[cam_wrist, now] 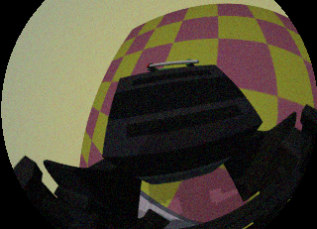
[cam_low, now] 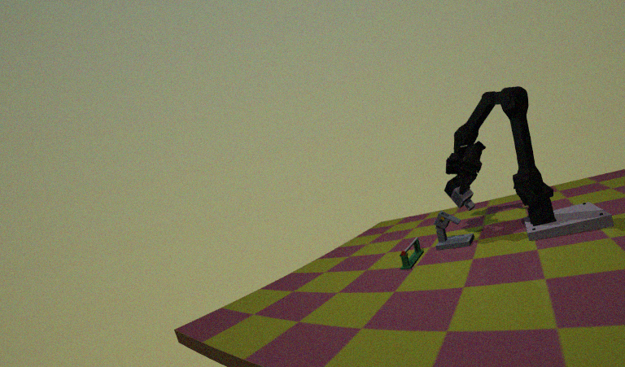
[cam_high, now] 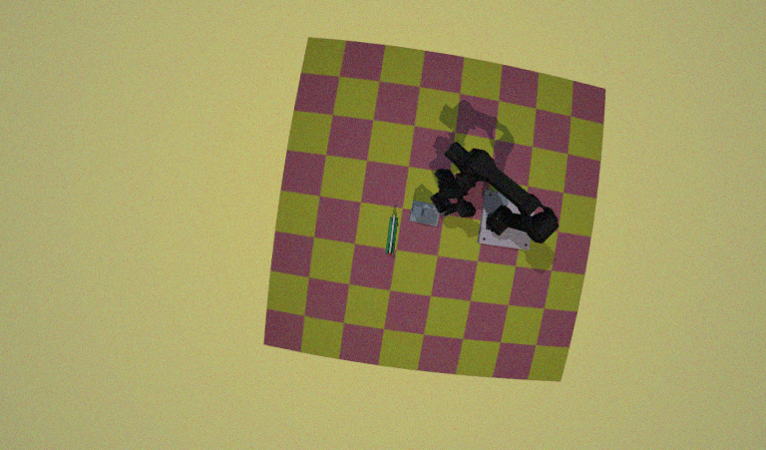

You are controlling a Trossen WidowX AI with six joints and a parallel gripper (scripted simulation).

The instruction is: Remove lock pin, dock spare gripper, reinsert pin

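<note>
The green cradle lies 140 mm ahead of my gripper tip, 130 mm to the left of it and 110 mm below it. From my gripper tip the other things lie so: spare gripper (10 mm behind, 10 mm to the right, 10 mm above); then mount (50 mm ahead, 30 mm to the left, 90 mm below).
</note>
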